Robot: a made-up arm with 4 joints.
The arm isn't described. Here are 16 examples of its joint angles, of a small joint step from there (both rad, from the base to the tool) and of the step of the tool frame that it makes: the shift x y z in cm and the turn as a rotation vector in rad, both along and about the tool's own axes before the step.
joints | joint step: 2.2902 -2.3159 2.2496 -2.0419 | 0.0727 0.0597 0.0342 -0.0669
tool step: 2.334 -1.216 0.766 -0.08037 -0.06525 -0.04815
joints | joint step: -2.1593 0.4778 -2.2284 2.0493 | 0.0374 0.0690 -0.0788 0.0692
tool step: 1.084 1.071 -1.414 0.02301 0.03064 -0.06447
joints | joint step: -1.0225 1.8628 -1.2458 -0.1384 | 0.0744 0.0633 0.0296 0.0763
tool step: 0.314 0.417 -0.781 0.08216 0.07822 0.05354
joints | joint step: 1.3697 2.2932 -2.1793 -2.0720 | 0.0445 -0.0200 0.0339 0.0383
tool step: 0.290 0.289 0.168 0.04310 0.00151 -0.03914
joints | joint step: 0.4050 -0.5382 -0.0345 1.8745 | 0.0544 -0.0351 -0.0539 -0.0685
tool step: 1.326 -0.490 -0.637 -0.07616 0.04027 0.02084
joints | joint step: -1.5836 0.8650 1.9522 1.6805 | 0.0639 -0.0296 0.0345 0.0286
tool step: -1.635 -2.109 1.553 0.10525 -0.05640 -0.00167
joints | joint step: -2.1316 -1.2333 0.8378 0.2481 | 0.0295 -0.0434 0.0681 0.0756
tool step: 2.118 -0.265 -2.416 0.15283 0.02852 0.04315
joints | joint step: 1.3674 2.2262 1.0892 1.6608 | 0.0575 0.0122 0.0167 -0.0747
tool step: -1.709 0.652 -0.064 -0.09331 -0.04641 -0.00739
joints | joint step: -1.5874 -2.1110 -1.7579 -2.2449 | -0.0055 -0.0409 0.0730 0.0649
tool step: 0.134 2.091 1.129 0.14081 0.02587 -0.03206
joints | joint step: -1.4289 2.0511 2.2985 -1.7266 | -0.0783 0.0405 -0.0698 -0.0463
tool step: 2.761 -1.030 0.236 -0.07846 -0.07974 -0.00148
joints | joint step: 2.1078 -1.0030 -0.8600 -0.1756 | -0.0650 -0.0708 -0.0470 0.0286
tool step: 2.837 0.054 2.676 -0.05139 -0.03309 0.08398
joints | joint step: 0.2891 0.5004 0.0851 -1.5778 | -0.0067 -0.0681 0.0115 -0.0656
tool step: 2.940 -0.036 0.430 -0.06006 -0.06817 0.00047
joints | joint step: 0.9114 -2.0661 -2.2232 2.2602 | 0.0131 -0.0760 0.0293 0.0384
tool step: -1.071 0.064 0.642 0.06101 -0.00588 0.07662
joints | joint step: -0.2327 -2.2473 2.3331 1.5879 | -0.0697 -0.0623 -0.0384 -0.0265
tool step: -2.031 -0.340 0.938 -0.01955 -0.08117 -0.00970
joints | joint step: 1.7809 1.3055 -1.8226 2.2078 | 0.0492 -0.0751 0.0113 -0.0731
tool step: 0.607 -0.315 -0.193 -0.04708 0.07011 0.05413
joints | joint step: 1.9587 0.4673 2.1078 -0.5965 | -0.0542 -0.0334 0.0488 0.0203
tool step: 0.699 0.797 0.209 0.02030 0.03279 0.02443
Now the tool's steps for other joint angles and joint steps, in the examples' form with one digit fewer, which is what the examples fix.
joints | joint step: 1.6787 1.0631 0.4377 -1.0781 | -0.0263 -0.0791 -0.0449 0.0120
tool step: 3.61 -1.30 1.72 -0.0466 -0.0661 0.0489
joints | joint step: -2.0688 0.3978 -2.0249 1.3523 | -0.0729 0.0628 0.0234 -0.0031
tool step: -0.08 -0.13 0.28 -0.0460 0.0147 -0.0682
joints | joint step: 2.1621 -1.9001 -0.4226 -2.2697 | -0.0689 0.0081 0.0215 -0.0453
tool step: 0.33 1.23 1.22 -0.0018 -0.0557 0.0350
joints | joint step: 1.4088 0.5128 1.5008 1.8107 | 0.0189 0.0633 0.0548 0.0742
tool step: -1.41 -1.43 1.09 0.1451 0.0052 0.0639
